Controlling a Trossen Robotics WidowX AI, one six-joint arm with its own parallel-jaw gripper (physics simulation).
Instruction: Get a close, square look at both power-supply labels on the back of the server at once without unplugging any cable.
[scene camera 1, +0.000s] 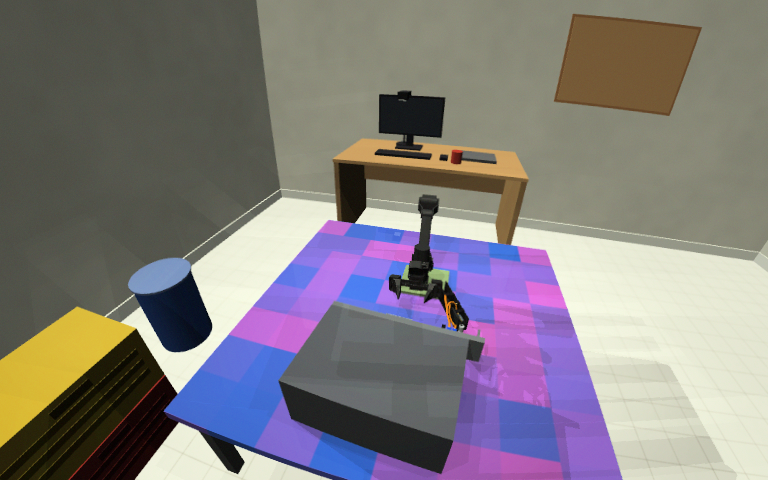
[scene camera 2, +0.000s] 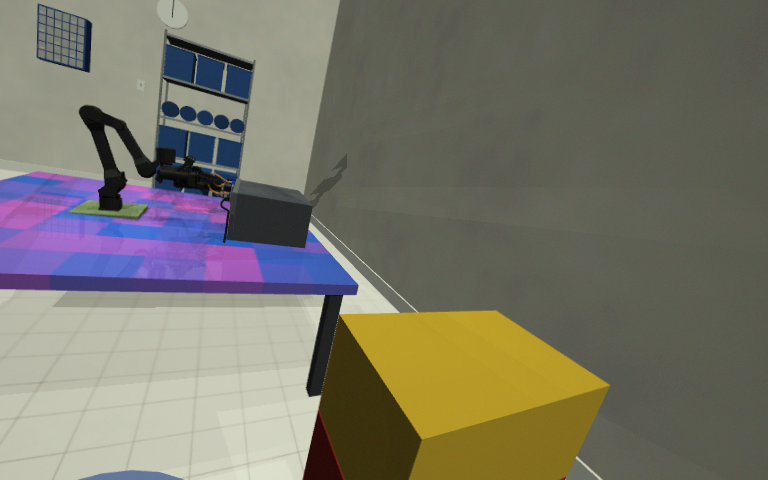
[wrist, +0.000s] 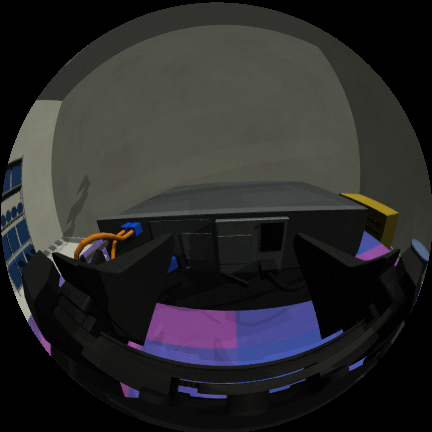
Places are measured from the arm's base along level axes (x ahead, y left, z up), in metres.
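Where they show: gripper, between the fingertips: (scene camera 1: 410, 300) (scene camera 2: 215, 179) (wrist: 236, 239); arm's base, origin of its link: (scene camera 2: 110, 208).
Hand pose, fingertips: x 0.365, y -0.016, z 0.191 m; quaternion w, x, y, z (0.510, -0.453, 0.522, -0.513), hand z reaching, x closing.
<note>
Each offset is from my fingertips to the top centre of the thing. "pt": to the spot under its first point.
The grey server (scene camera 1: 373, 362) (scene camera 2: 269, 220) (wrist: 240, 197) lies flat on the table (scene camera 1: 526, 424) (scene camera 2: 169, 283). Its back faces the wrist camera. In the wrist view, a framed grey panel @(pt dy -0.008, dx +0.068, dz -0.059 m) (wrist: 235, 255) with a dark opening @(pt dy -0.051, dx +0.062, dz -0.035 m) (wrist: 271, 236) is right of a darker panel @(pt dy +0.042, dx +0.083, dz -0.057 m) (wrist: 196, 250). Both carry plain paler rectangles; no writing is legible, and I cannot tell which are labels. Black cords @(pt dy -0.065, dx +0.027, dz -0.090 m) (wrist: 285, 286) run below. Orange cables @(pt dy +0.139, dx -0.009, dz -0.045 m) (scene camera 1: 451, 314) (scene camera 2: 218, 180) (wrist: 95, 237) with blue plugs @(pt dy +0.128, dx +0.079, dz -0.018 m) (wrist: 131, 229) are at the left in the wrist view, partly behind a finger. My gripper (scene camera 1: 412, 298) (wrist: 236, 239) is open and empty, facing the back.
A yellow cabinet (scene camera 1: 73, 350) (scene camera 2: 475, 362) (wrist: 382, 215) and a blue bin (scene camera 1: 175, 311) stand beside the table. A desk (scene camera 1: 430, 169) with a monitor (scene camera 1: 411, 116) is behind the arm. A storage rack (scene camera 2: 252, 79) stands by the far wall.
</note>
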